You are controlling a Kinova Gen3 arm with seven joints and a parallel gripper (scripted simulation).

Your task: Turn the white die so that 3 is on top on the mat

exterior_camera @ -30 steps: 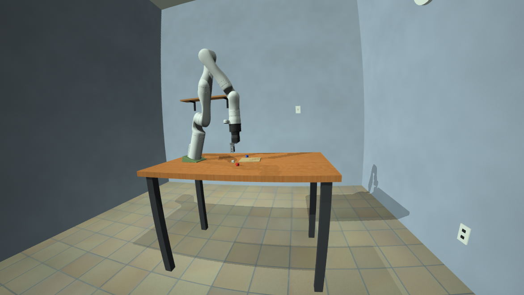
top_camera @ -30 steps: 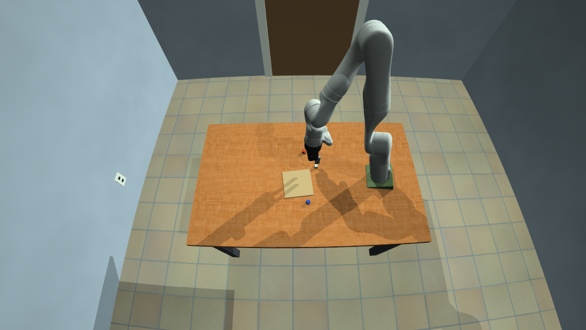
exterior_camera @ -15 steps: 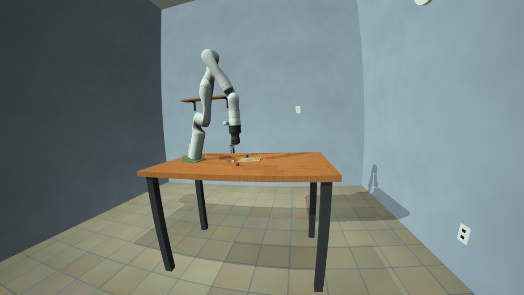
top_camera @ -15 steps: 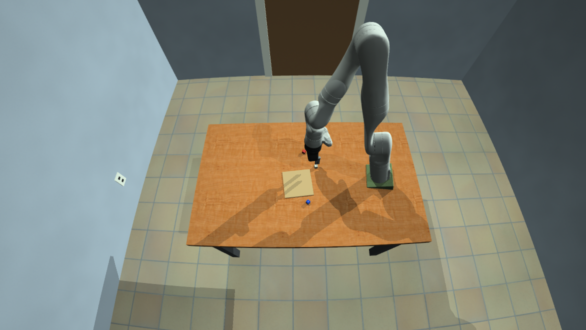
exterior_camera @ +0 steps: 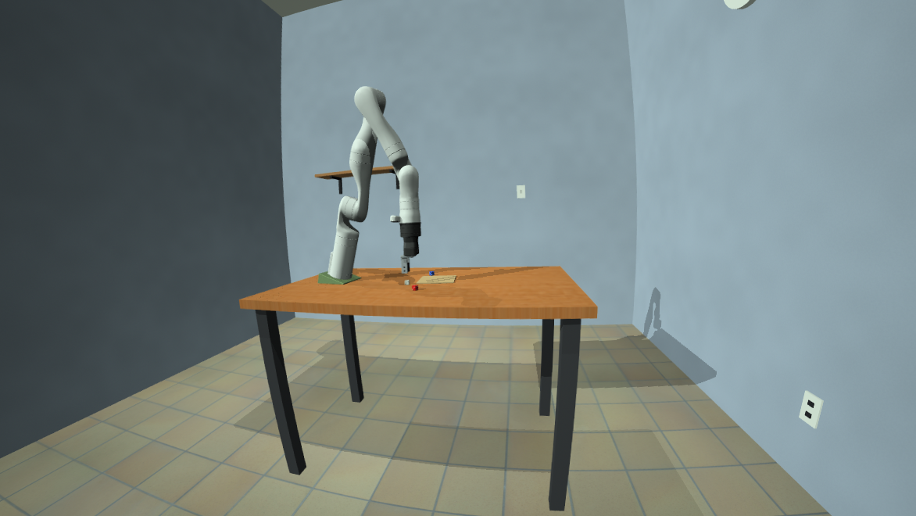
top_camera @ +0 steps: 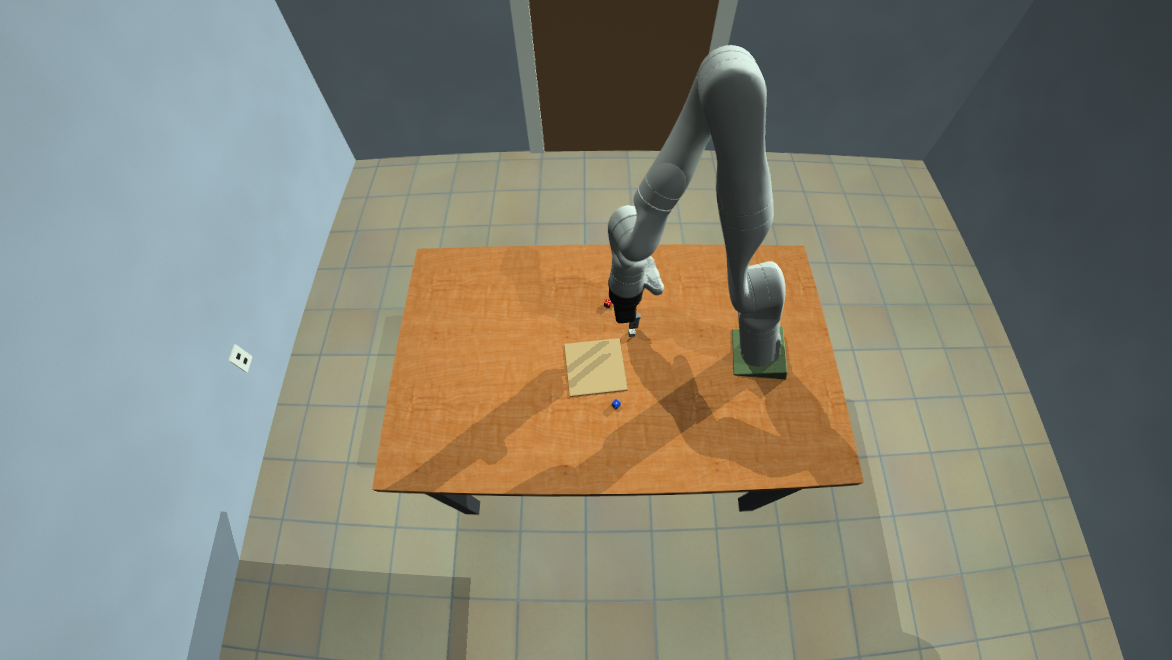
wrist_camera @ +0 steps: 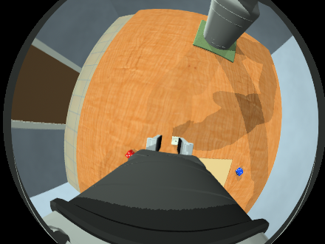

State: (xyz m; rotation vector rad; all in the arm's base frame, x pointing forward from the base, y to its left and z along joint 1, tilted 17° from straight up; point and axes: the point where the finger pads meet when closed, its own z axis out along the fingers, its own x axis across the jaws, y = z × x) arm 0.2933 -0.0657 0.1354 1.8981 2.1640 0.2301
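The white die lies 60 mm below my hand and 10 mm to the left of it. Also, from my hand: blue die: 200 mm to the left, 60 mm below, 40 mm ahead; red die: 80 mm to the right, 60 mm below, 60 mm ahead; tan mat: 100 mm to the left, 90 mm ahead, 60 mm below.
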